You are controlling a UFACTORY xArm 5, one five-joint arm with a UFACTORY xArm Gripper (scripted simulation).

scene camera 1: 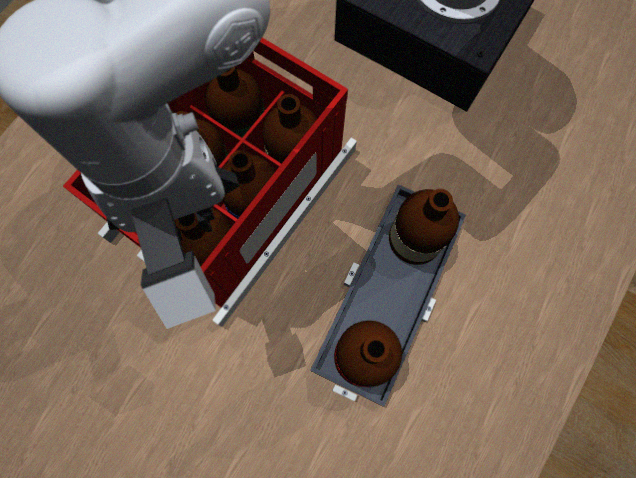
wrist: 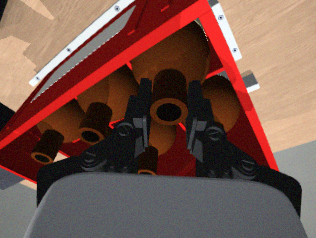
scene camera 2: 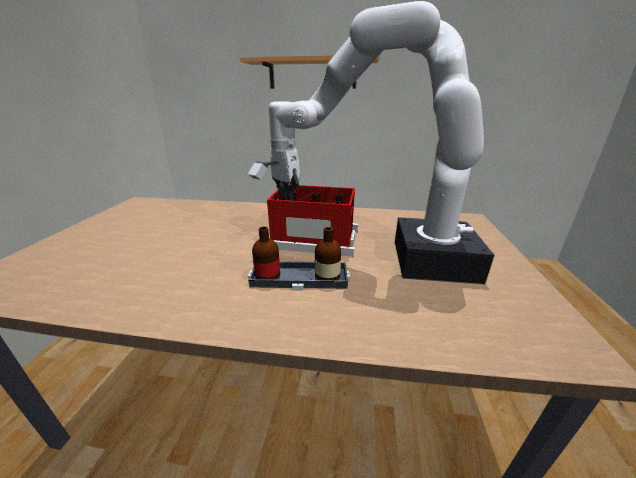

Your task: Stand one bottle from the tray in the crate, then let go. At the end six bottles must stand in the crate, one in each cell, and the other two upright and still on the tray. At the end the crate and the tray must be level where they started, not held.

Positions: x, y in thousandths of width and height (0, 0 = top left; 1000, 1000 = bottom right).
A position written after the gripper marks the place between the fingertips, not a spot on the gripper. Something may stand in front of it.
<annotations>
gripper: scene camera 1 301, 470; wrist 536, 397; scene camera 2 450, 419
</annotations>
